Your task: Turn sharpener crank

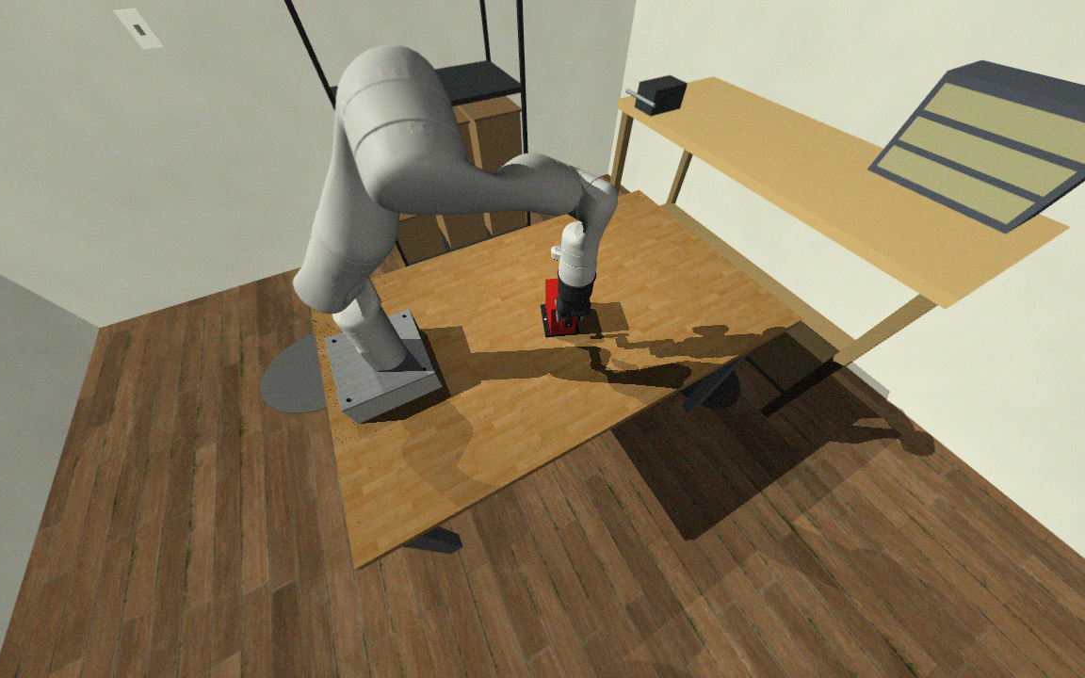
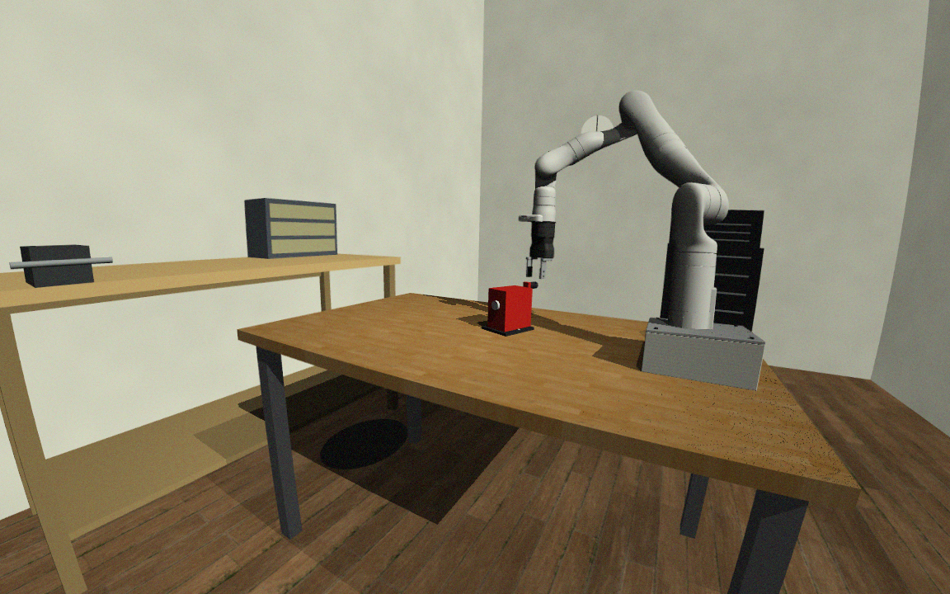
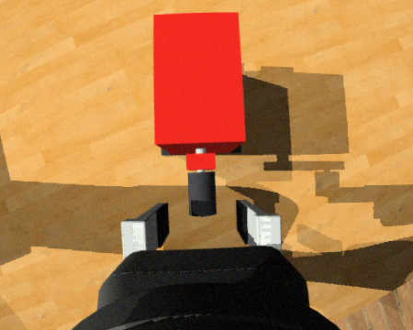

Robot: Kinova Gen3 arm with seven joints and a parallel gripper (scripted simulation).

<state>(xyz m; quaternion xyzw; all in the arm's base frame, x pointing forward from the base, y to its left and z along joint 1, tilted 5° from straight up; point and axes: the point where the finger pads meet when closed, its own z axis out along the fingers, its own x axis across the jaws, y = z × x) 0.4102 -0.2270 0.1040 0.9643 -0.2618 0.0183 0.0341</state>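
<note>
Right now the dark cylindrical handle is 10 mm ahead of my hand, 10 mm to the left of it and 40 mm below it.
</note>
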